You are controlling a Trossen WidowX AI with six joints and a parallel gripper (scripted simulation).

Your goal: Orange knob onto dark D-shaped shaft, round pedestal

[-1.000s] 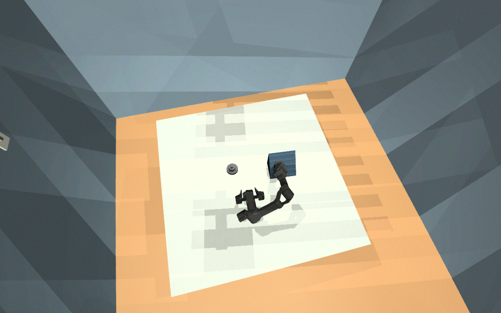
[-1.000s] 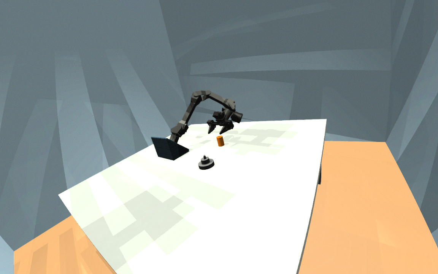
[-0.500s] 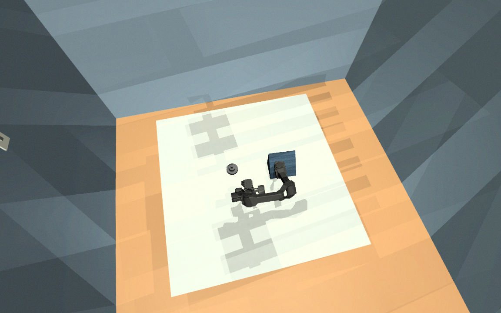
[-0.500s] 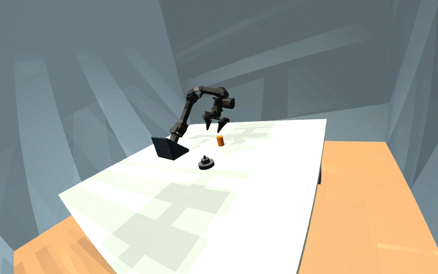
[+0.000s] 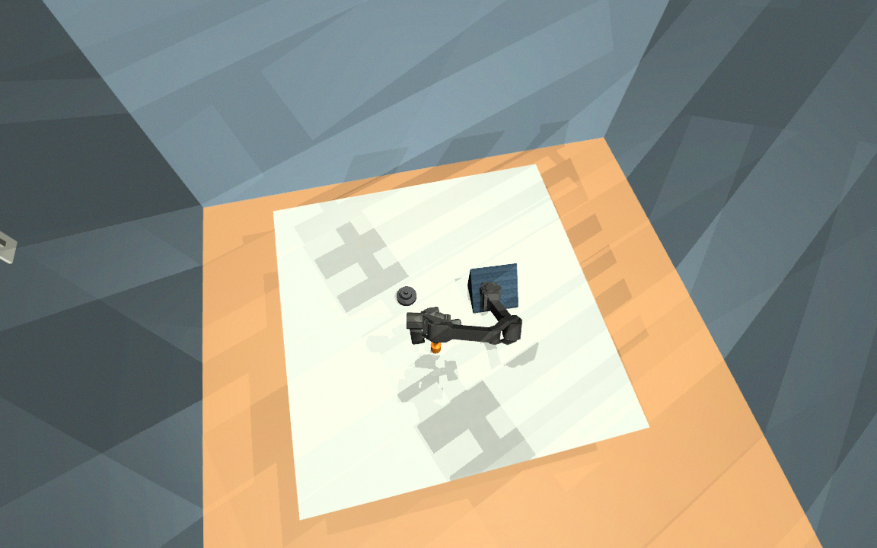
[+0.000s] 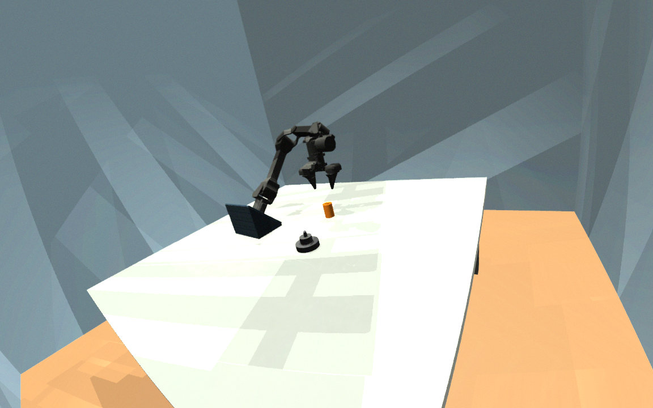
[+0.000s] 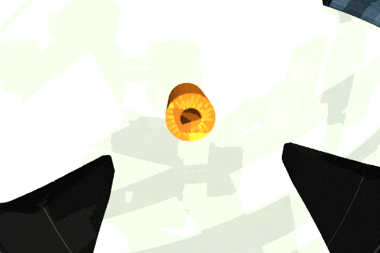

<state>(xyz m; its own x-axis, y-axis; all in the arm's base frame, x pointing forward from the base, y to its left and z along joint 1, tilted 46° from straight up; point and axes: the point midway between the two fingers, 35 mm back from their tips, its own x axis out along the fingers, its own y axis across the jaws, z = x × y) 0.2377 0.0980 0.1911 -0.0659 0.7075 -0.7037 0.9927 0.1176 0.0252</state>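
Right now my gripper tip is 10 cm above the orange knob. The rest, counted from my gripper tip: round pedestal (10 cm ahead, 23 cm to the right, 10 cm below).
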